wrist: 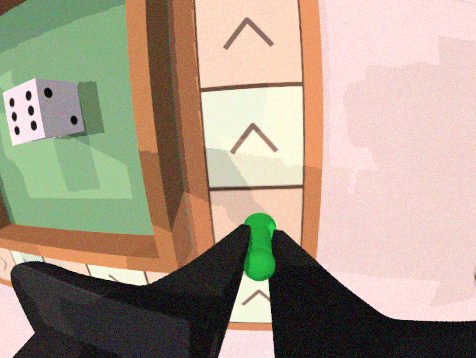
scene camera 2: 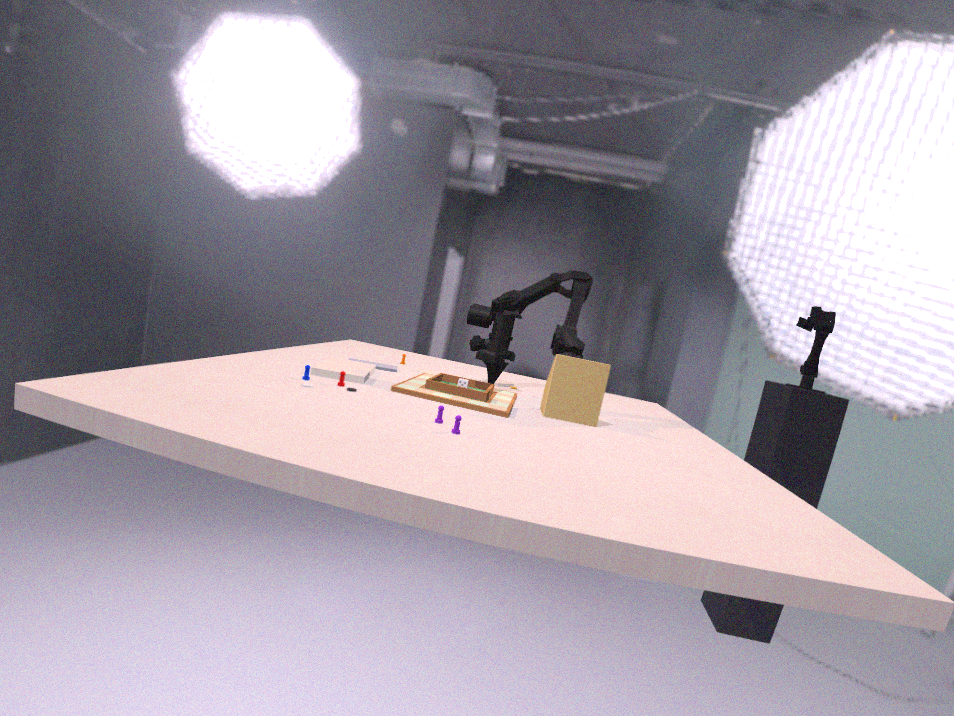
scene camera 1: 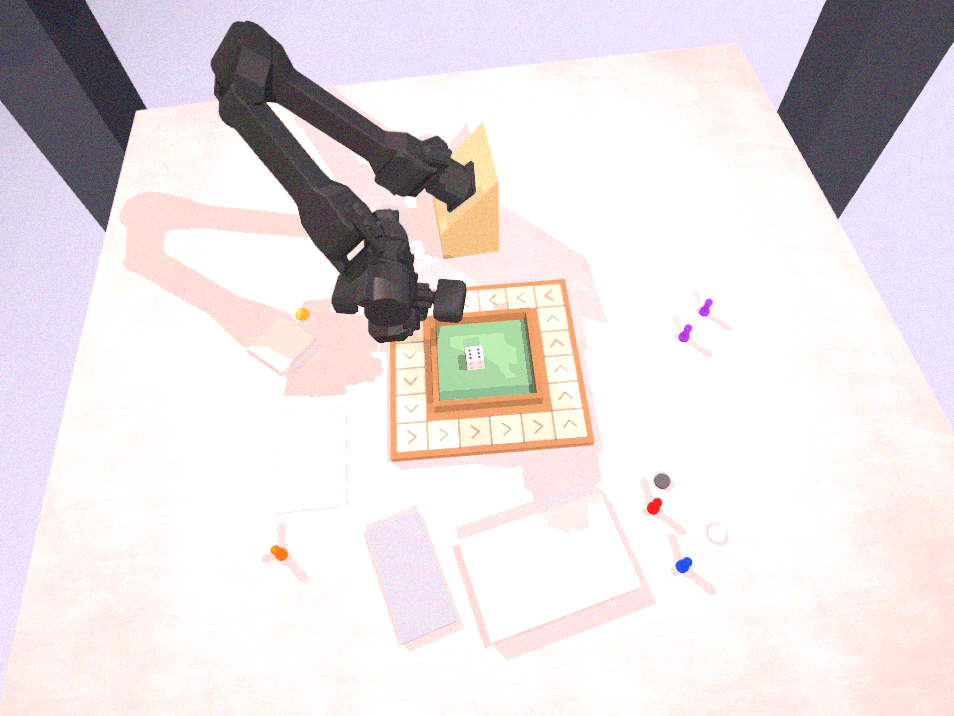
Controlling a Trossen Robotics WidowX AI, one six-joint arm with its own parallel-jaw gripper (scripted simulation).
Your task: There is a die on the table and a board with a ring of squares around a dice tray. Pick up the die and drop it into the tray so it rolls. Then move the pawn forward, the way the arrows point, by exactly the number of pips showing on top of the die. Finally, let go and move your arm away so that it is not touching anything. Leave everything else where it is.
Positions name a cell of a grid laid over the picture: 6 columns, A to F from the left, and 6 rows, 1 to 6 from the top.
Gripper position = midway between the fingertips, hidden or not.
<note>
My gripper (scene camera 1: C3) carries a green pawn (wrist: D5). Also in view: a white die (wrist: A2).
My gripper shows as well in the wrist view (wrist: D4) and in scene camera 2 (scene camera 2: D4).
</note>
